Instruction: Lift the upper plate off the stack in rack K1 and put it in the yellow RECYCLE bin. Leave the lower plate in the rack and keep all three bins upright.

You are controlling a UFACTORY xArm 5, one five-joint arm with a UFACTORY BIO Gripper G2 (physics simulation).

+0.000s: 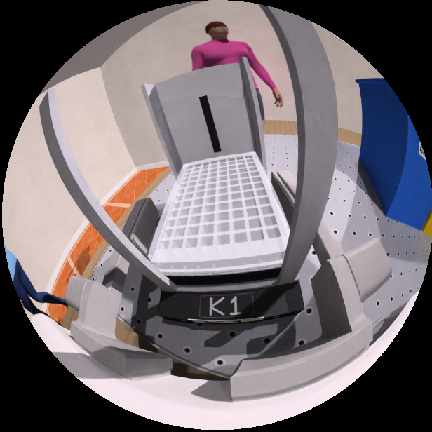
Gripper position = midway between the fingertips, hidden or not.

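Note:
The gripper (209,192) can be seen together with a white plate (222,216).

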